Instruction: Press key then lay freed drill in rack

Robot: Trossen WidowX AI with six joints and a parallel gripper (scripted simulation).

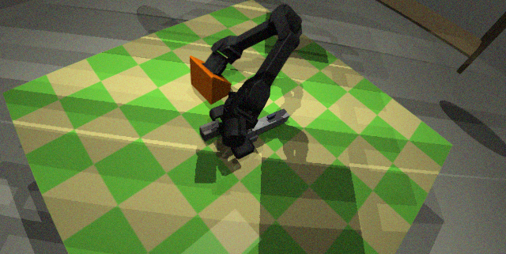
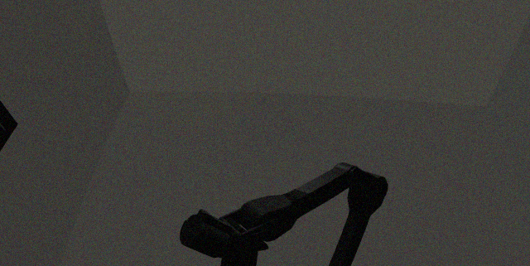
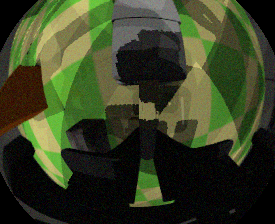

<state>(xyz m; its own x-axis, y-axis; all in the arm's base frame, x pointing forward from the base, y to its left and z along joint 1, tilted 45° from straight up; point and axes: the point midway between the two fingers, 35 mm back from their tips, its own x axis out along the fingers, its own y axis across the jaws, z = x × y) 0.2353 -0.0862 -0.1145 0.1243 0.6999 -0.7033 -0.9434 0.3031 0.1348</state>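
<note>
The drill lies 5 cm to the left of my gripper tip, 3 cm above it and 2 cm ahead of it. Round my gripper tip: grey housing block 13 cm to the left, 4 cm ahead, 2 cm above; dark key 16 cm to the left, 5 cm ahead, 3 cm above.
</note>
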